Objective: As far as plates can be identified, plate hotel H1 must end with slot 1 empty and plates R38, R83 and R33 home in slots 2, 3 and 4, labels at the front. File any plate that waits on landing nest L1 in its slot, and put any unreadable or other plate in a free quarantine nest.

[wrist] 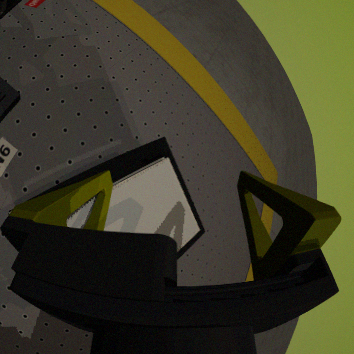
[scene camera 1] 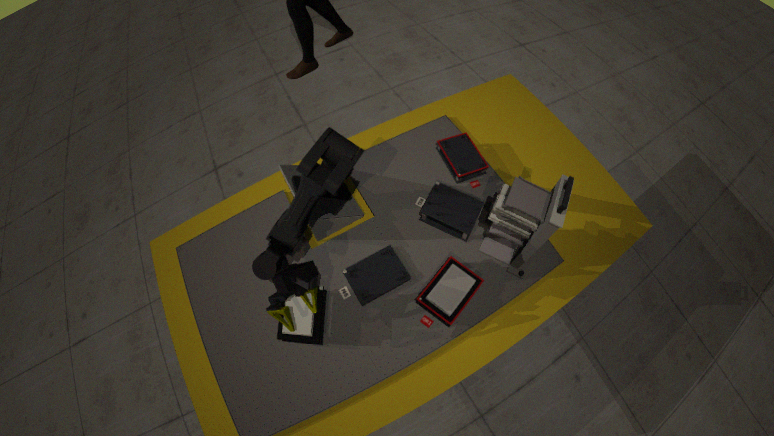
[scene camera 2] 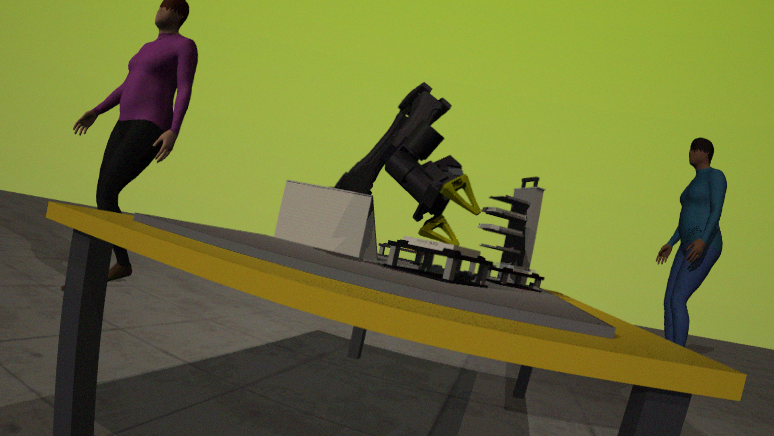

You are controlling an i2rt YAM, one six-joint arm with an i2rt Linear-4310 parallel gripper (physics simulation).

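Pixels of known places: gripper, between the fingertips: [wrist: 174, 177] [scene camera 1: 304, 321] [scene camera 2: 468, 230]; arm's base, origin of its link: [scene camera 2: 333, 220].
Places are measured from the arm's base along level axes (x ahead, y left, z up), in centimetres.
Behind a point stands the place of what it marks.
Note:
My gripper [scene camera 1: 304, 320] @[x 37.5, y -17.3, z 2.6 cm] [scene camera 2: 468, 228] @[x 37.5, y -17.3, z 2.6 cm] [wrist: 174, 177] @[x 37.5, y -17.3, z 2.6 cm] is open, its yellow fingers wide apart, above a pale plate [scene camera 1: 300, 319] @[x 35.7, y -18.7, z -0.7 cm] [scene camera 2: 430, 243] @[x 32.5, y -22.7, z -1.2 cm] [wrist: 155, 195] @[x 37.0, y -18.4, z -0.7 cm]. That plate lies on a black nest [scene camera 1: 318, 330] @[x 40.1, y -15.2, z -2.1 cm] [wrist: 161, 145] @[x 42.2, y -16.7, z -2.1 cm]; its front label is too small to read in scene camera 2, and the nest's tag does not show. The plate hotel [scene camera 1: 557, 203] @[x 41.2, y 48.5, z 24.7 cm] [scene camera 2: 531, 216] @[x 43.9, y 44.1, z 14.9 cm] stands at the far end with pale plates [scene camera 2: 502, 213] @[x 34.9, y 39.9, z 13.7 cm] [scene camera 2: 502, 229] @[x 35.8, y 40.1, z 8.8 cm] on two middle shelves. Another pale plate [scene camera 1: 450, 289] @[x 43.6, y 22.4, z -1.7 cm] lies on the red-rimmed quarantine nest [scene camera 1: 418, 298] @[x 42.0, y 13.5, z -3.1 cm], tagged in red.
An empty black nest [scene camera 1: 377, 275] @[x 30.5, y 5.9, z -5.9 cm] tagged N6 stands between the plate and the hotel. Another empty black nest [scene camera 1: 450, 211] @[x 22.4, y 33.2, z -1.1 cm] is beside the hotel, and an empty red-rimmed nest [scene camera 1: 463, 155] @[x 4.3, y 48.6, z -3.1 cm] lies behind it. The pale arm base [scene camera 2: 324, 216] @[x 2.2, y -8.6, z 0.2 cm] is behind. Two people [scene camera 2: 157, 81] [scene camera 2: 698, 216] stand around the table.

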